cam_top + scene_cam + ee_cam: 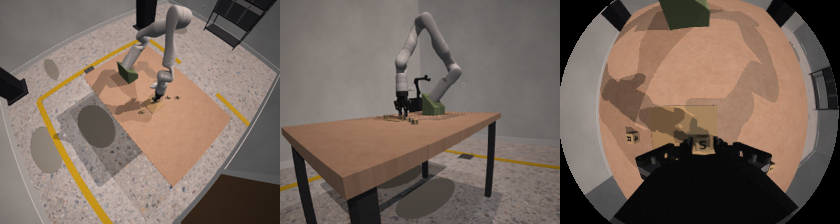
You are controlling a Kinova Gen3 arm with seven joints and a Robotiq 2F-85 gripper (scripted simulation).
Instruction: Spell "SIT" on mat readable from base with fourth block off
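Now: hand 4 cm to the left of the tan mat and 3 cm above it.
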